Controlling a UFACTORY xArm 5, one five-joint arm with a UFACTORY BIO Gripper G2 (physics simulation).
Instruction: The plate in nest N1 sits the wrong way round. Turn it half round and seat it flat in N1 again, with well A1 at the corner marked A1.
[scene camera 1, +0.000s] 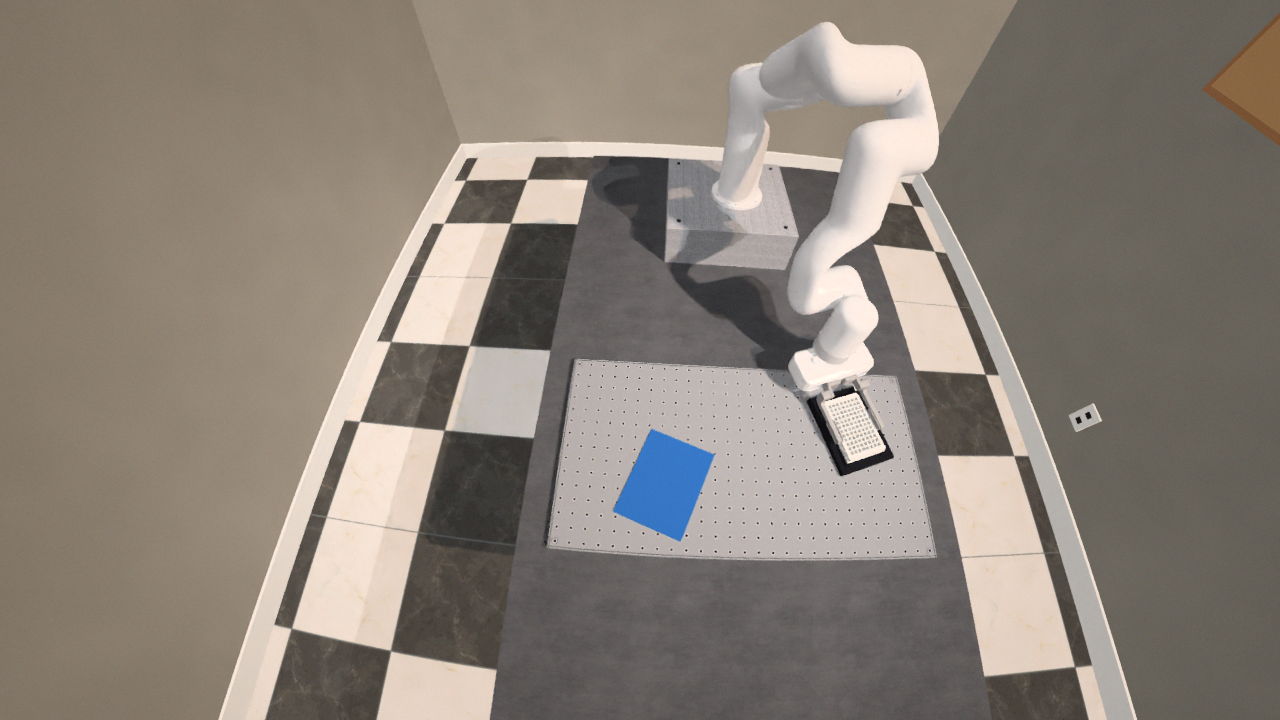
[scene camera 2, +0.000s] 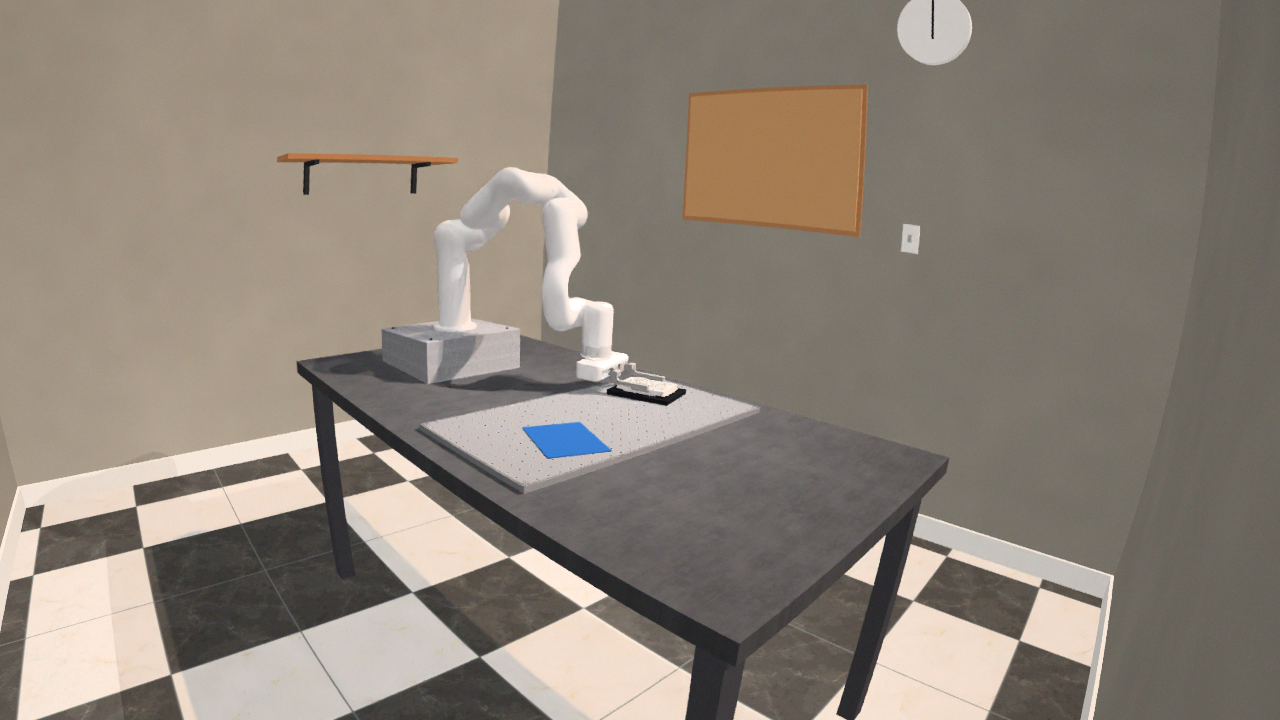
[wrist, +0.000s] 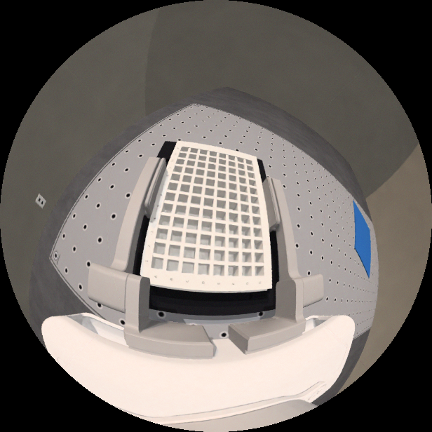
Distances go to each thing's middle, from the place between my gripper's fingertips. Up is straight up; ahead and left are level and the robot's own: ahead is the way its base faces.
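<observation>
There's a flat blue rectangle (scene camera 1: 661, 492) that's 35 cm to the right of my hand, 16 cm ahead of it and 3 cm below it. As for the white well plate (scene camera 1: 861, 439), my hand is 1 cm above it, 1 cm to the left of it and 2 cm past it.
</observation>
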